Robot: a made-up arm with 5 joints.
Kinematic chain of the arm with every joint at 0, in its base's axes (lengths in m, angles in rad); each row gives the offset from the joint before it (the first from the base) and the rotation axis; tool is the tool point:
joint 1: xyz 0 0 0.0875 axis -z
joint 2: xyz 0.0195 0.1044 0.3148 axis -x
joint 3: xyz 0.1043 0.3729 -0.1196 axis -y
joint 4: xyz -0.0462 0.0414 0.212 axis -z
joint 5: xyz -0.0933 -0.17 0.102 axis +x
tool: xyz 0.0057 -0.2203 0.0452
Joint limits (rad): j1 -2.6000..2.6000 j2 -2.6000..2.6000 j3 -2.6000..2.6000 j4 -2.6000..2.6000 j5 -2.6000..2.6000
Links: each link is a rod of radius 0.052 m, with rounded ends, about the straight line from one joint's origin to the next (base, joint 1, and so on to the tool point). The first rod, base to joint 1, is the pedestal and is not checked.
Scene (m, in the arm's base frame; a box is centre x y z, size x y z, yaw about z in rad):
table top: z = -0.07
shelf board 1: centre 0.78 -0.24 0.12 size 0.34 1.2 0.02 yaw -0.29
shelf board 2: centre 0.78 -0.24 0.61 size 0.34 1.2 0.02 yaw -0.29
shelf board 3: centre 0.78 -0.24 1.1 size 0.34 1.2 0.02 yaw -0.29
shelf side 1: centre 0.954 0.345 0.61 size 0.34 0.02 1 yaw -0.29
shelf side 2: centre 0.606 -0.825 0.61 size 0.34 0.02 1 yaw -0.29
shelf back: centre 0.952 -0.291 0.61 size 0.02 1.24 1 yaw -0.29
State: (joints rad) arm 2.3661 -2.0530 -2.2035 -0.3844 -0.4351
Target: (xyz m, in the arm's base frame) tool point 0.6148 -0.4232 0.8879
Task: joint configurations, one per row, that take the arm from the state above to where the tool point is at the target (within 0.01 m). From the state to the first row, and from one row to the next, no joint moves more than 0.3 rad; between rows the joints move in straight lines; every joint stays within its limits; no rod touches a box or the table.
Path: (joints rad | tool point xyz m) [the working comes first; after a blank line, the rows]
Joints at the target: 1.7982 -1.7256 -2.3306 -1.7598 -0.6238
Straight joint move there: clear.

1: 2.2525 -1.9875 -2.2289 -0.6595 -0.4728 | 0.1225 -0.6461 0.6741
2: 2.1390 -1.9220 -2.2544 -0.9346 -0.5106 | 0.2802 -0.6185 0.7235
3: 2.0254 -1.8565 -2.2798 -1.2097 -0.5483 | 0.4165 -0.5654 0.7777
4: 1.9118 -1.7911 -2.3052 -1.4847 -0.5861 | 0.5278 -0.4970 0.8337
5: 1.7982 -1.7256 -2.3306 -1.7598 -0.6238 | 0.6148 -0.4232 0.8879

